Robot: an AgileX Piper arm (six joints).
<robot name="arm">
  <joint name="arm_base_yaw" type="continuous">
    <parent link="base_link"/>
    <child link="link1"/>
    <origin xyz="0 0 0.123" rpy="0 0 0"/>
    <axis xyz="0 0 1"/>
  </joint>
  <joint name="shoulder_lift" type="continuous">
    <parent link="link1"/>
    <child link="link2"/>
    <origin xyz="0 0 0" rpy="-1.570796 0 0"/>
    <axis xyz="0 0 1"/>
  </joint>
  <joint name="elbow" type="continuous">
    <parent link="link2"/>
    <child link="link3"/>
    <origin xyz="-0.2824 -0.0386 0" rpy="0 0 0"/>
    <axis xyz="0 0 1"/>
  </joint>
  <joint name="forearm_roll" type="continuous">
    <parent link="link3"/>
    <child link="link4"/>
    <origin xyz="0.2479 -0.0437 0" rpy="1.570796 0 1.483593"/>
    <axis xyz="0 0 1"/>
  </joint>
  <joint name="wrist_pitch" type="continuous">
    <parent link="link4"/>
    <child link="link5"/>
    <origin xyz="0 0 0" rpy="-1.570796 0 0"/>
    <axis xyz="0 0 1"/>
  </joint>
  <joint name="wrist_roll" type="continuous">
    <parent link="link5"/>
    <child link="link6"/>
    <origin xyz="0 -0.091 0" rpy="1.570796 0 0"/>
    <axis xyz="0 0 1"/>
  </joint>
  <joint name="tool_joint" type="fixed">
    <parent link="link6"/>
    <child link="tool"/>
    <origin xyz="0 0 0" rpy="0 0 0"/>
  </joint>
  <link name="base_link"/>
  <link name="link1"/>
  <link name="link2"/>
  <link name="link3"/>
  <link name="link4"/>
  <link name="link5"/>
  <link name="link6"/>
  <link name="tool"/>
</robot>
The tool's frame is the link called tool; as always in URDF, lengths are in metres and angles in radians. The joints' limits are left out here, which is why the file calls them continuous.
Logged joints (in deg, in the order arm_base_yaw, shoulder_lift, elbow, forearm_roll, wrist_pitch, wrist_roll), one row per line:
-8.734 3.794 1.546 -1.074 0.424 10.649
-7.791 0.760 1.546 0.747 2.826 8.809
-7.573 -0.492 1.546 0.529 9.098 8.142
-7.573 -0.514 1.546 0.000 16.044 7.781
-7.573 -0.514 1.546 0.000 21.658 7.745
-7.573 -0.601 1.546 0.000 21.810 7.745
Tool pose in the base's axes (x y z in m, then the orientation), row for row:
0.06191 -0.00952 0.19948 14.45 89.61 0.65
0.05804 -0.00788 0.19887 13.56 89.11 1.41
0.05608 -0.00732 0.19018 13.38 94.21 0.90
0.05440 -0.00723 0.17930 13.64 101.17 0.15
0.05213 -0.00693 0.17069 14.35 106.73 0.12
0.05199 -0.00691 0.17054 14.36 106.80 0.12
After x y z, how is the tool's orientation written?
As a rotation vector, in degrees.
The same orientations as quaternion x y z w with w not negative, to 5 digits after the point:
0.11332 0.70275 0.00510 0.70234
0.10650 0.69987 0.01107 0.70620
0.10380 0.73085 0.00698 0.67456
0.10390 0.77064 0.00114 0.62874
0.10759 0.80023 0.00090 0.58997
0.10764 0.80059 0.00090 0.58947

